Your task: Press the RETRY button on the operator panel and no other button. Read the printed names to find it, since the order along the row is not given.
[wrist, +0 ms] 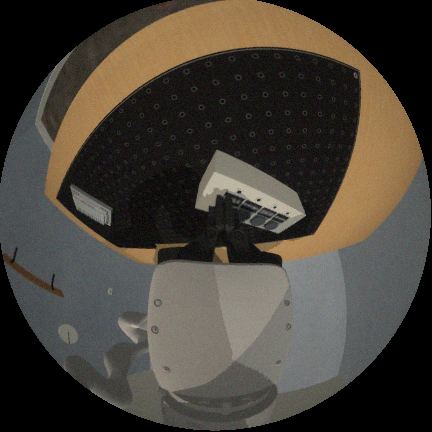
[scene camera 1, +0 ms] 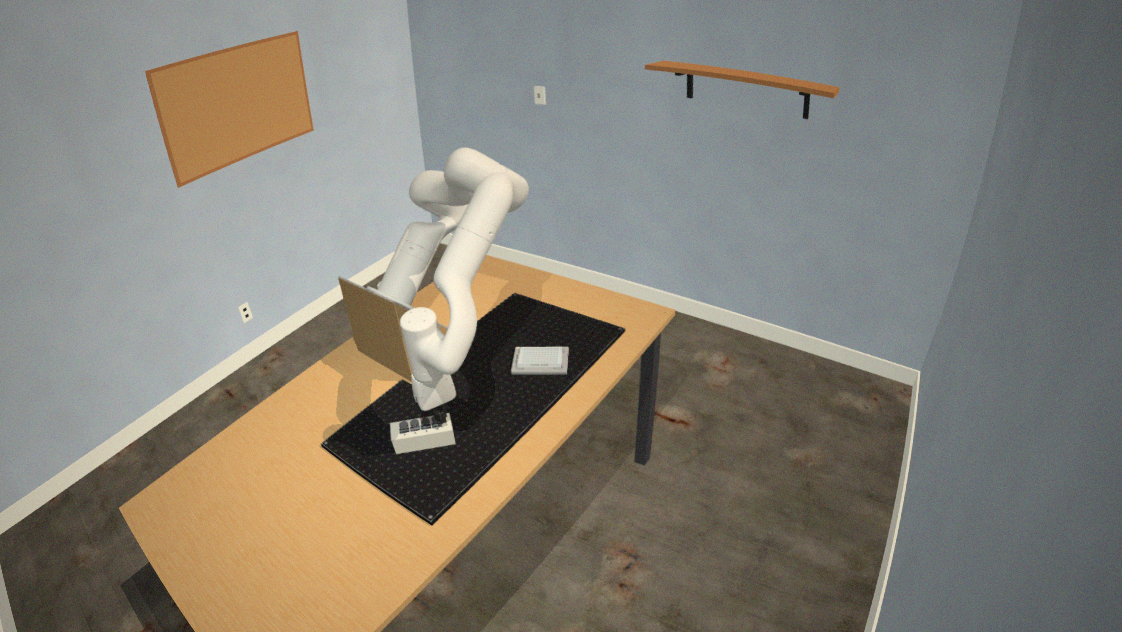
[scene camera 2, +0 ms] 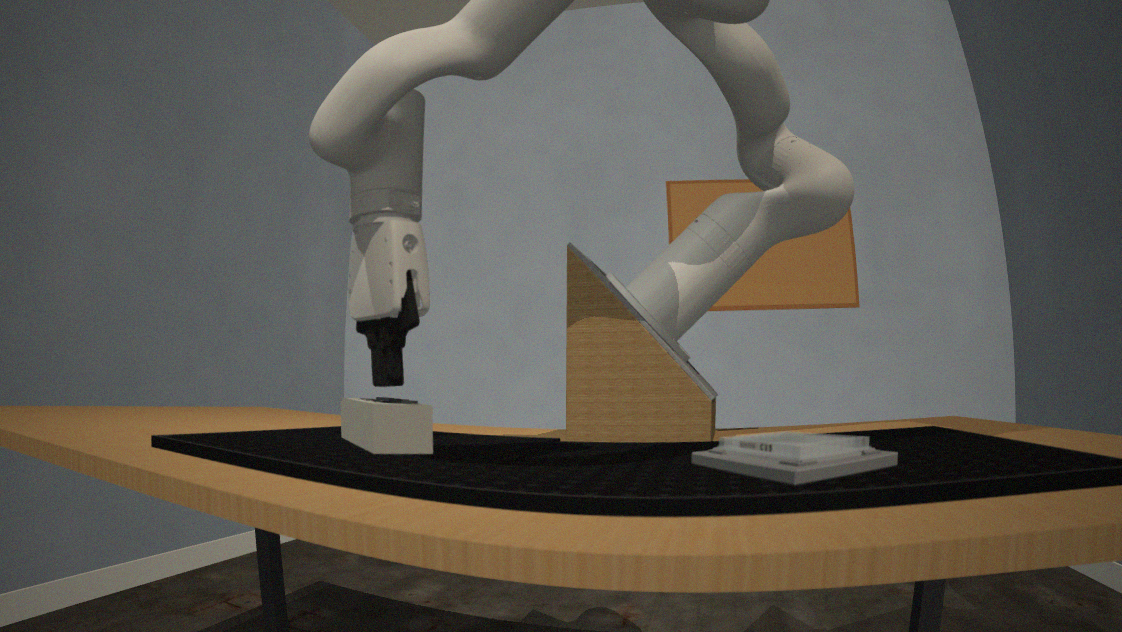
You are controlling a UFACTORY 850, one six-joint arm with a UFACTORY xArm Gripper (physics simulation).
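Note:
The operator panel (scene camera 1: 423, 441) (scene camera 2: 386, 428) (wrist: 252, 172) is a pale box with a row of dark buttons on its top. Several buttons show, among them one (scene camera 1: 403, 426) (wrist: 272, 223) at the end of the row away from the gripper. The printed names are too small and blurred to read, so I cannot tell which button is RETRY. My gripper (scene camera 2: 387, 383) (wrist: 221, 204) is shut and empty, pointing down. In the scene camera 2 view its tips are a little above the panel top, not touching it. In the wrist view the fingers hide the left end of the row.
A flat white device (scene camera 1: 540, 358) (scene camera 2: 794, 456) (wrist: 91, 207) lies on the black perforated mat (scene camera 1: 471, 471) (scene camera 2: 549, 482) (wrist: 280, 105), apart from the panel. The wooden arm mount (scene camera 1: 376, 329) (scene camera 2: 620, 384) stands behind the mat. The mat lies on the wooden table (scene camera 1: 235, 502) (scene camera 2: 549, 541).

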